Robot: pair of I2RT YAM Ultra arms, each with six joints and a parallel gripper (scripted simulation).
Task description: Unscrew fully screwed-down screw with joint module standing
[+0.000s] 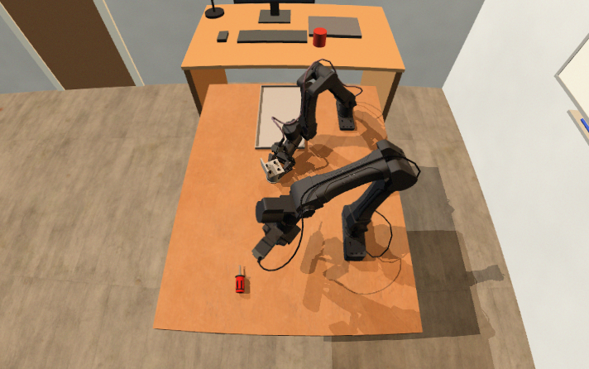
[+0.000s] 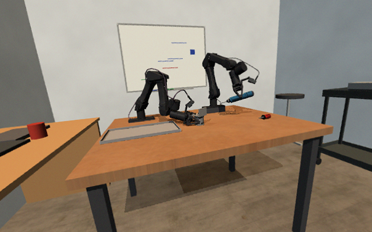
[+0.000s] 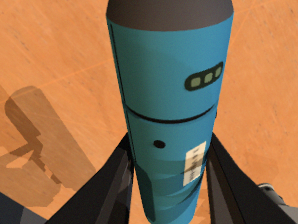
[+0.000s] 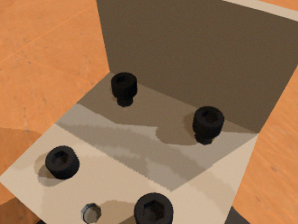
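My right gripper is now 5 cm below the l-shaped bracket. Also, from my right hand: small red screwdriver: 8 cm ahead, 43 cm to the left, 1 cm below; then grey bit: 10 cm behind, 22 cm to the left, 9 cm above; then grey tray: 36 cm to the right, 2 cm below.
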